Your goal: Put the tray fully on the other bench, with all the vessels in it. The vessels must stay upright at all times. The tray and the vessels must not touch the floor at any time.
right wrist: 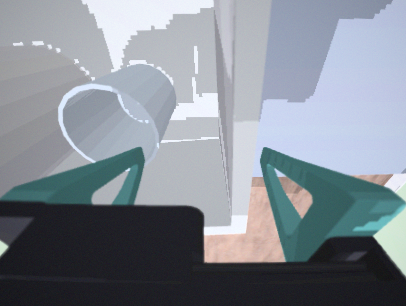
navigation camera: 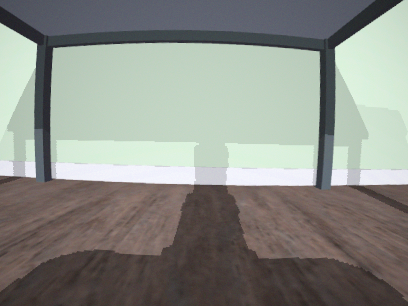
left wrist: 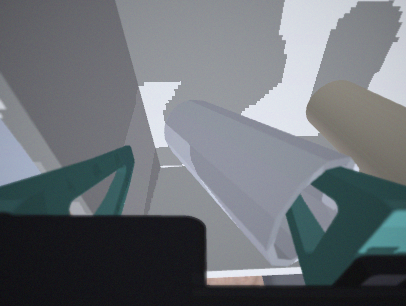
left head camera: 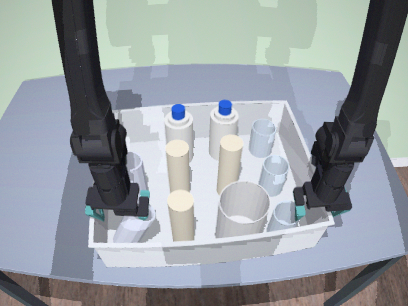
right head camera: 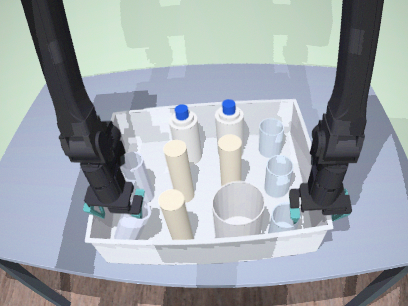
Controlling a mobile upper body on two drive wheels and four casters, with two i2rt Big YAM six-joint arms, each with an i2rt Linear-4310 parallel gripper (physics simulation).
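Places are measured from the left arm's base along level axes (x ahead, y left, z up), in metres.
Where they show: left gripper, between the fingertips: (left wrist: 203,153) (left head camera: 123,220) (right head camera: 122,217); right gripper, between the fingertips: (right wrist: 202,153) (left head camera: 313,217) (right head camera: 314,220).
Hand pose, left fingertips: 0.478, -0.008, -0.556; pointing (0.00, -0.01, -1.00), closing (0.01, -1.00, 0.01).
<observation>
Things, the pixels of their centre, and the offset from my left fingertips, as dx, dy, dz. Level surfaces: height alone.
- white tray, middle of its body: (right head camera: 207,179) (left head camera: 204,179) +0.144, -0.187, -0.026
- upright small glass, middle of its body: (right wrist: 132,111) (right head camera: 283,224) (left head camera: 283,222) +0.018, -0.377, -0.043
- large beaker, middle of its body: (right head camera: 238,220) (left head camera: 241,219) +0.017, -0.267, -0.015
- more small glasses, middle of its body: (right head camera: 278,176) (left head camera: 273,176) +0.164, -0.369, -0.043
- bench, height of its surface: dz -0.091
The white tray (left head camera: 200,255) (right head camera: 200,252) (right wrist: 245,100) stands on a bench and holds the vessels. A clear tube (left head camera: 134,229) (right head camera: 131,226) (left wrist: 240,150) at its front left is tilted, its mouth leaning right. My left gripper (left head camera: 120,213) (right head camera: 116,209) (left wrist: 203,153) is open; its inner finger is at that tube's mouth, and the tray's left rim passes behind its outer finger. My right gripper (left head camera: 321,212) (right head camera: 318,212) (right wrist: 202,153) is open, fingers on either side of the right rim, near an upright small glass (left head camera: 283,215) (right wrist: 145,95). The other bench does not show.
Upright in the tray are two blue-capped bottles (left head camera: 178,131) (right head camera: 229,125), tan cylinders (left head camera: 182,220) (right head camera: 180,170), a large beaker (left head camera: 243,225), more small glasses (left head camera: 273,175) and another clear tube (left head camera: 137,167), partly hidden. The bench (left head camera: 30,150) has dark legs (navigation camera: 43,110). A green wall stands behind.
</observation>
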